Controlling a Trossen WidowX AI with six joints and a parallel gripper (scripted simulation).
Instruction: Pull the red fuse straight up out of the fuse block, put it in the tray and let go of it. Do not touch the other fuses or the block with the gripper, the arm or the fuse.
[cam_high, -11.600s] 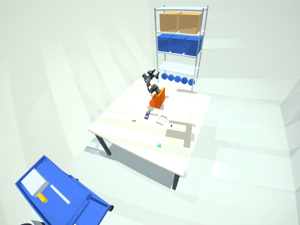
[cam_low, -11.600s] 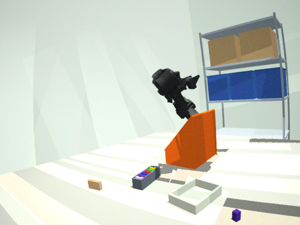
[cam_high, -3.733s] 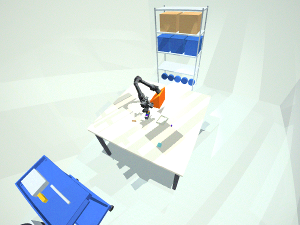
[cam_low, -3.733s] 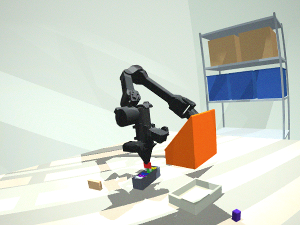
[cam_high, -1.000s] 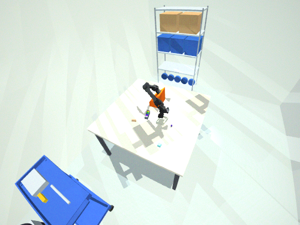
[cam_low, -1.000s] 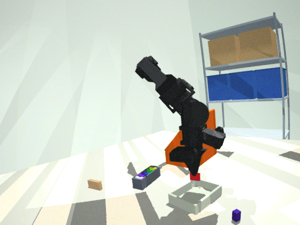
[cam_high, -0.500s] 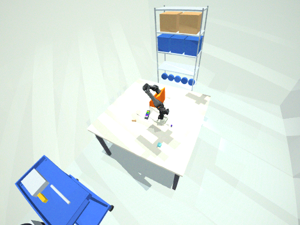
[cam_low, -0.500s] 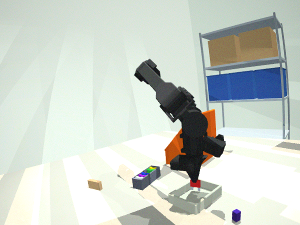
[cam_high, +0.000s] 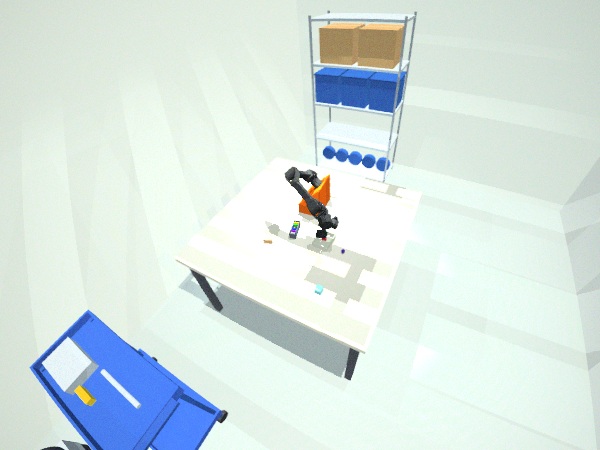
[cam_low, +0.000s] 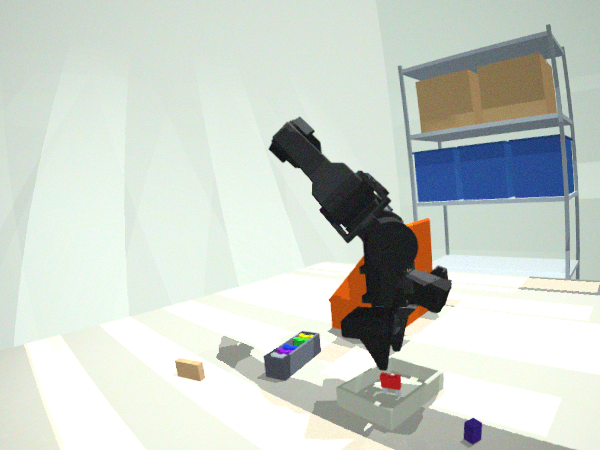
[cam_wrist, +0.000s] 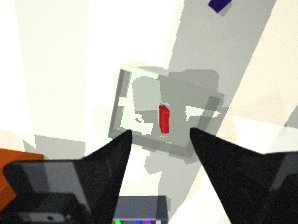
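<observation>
Now: the red fuse 10 mm ahead of my gripper tip and 40 mm below it. The rest, counted from my gripper tip: tray: 60 mm below.
</observation>
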